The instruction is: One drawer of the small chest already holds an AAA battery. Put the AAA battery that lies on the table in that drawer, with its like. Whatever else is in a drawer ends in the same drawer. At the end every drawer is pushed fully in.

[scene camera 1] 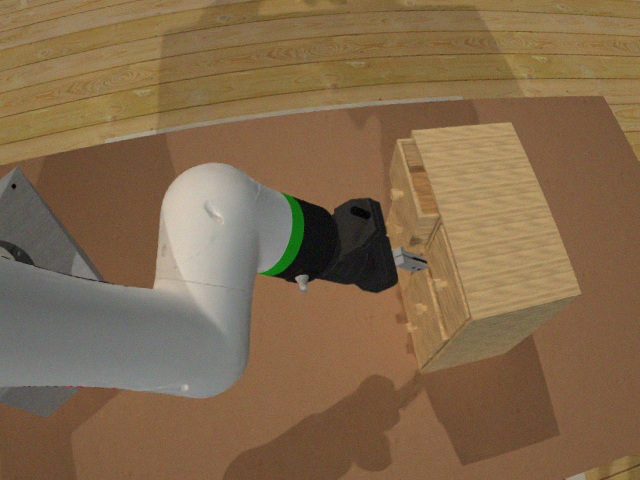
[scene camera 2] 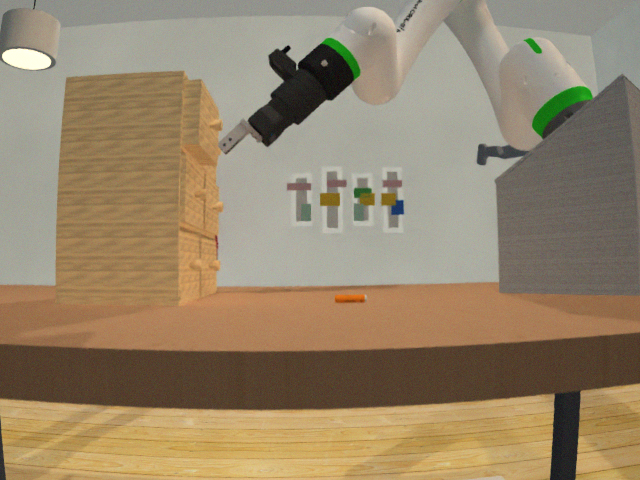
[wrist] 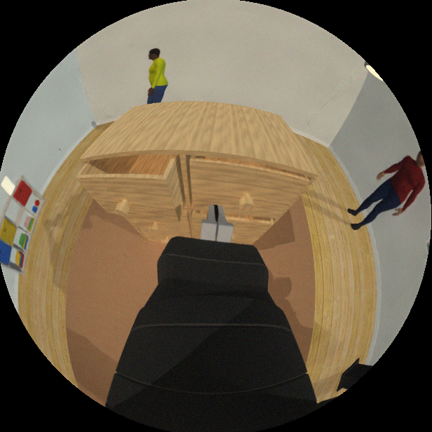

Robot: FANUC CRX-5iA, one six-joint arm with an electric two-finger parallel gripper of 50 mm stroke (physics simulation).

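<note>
The small chest [scene camera 1: 496,217] [scene camera 2: 121,180] [wrist: 200,127] is of light wood with round knobs. Its top drawer on the left in the wrist view [wrist: 112,190] is pulled out, with no battery visible in the part of its inside that shows. A middle-row drawer on the right in the wrist view [wrist: 250,230] is partly out; its contents are hidden. The orange AAA battery [scene camera 2: 350,298] lies on the table in front of the chest; the arm hides it in scene camera 1. My gripper [scene camera 1: 424,264] [scene camera 2: 223,149] [wrist: 214,213] is shut and empty, tilted down close before the upper drawer fronts.
A grey sloped block [scene camera 1: 46,237] [scene camera 2: 568,206] stands at the robot's base. A small red thing [scene camera 2: 216,242] shows at the chest's front edge, low down; it is too small to identify. The brown table [scene camera 1: 320,330] [scene camera 2: 423,320] carries the chest.
</note>
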